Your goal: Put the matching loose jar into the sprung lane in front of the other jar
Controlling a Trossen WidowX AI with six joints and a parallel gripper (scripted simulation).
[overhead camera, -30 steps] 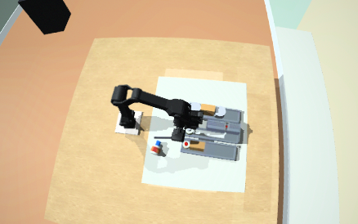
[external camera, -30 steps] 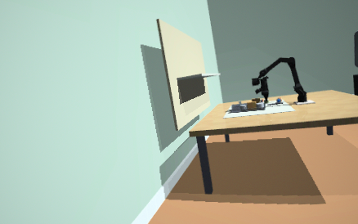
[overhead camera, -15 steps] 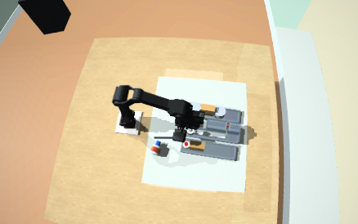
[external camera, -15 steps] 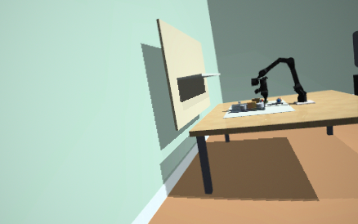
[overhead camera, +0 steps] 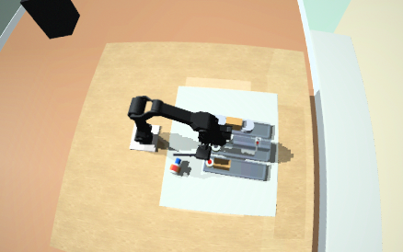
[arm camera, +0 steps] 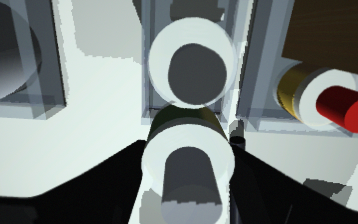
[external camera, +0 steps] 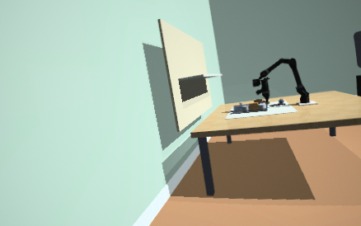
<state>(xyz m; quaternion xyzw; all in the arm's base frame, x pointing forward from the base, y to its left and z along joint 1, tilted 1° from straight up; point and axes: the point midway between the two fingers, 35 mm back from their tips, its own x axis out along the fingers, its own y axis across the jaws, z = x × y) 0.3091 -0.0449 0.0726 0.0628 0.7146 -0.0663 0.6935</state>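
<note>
My gripper tip is 90 mm past the thin dark rod, 40 mm to the left of it and 40 mm above it. Round my gripper tip: grey lane rack 180 mm ahead, 30 mm below, 10 mm to the right.
</note>
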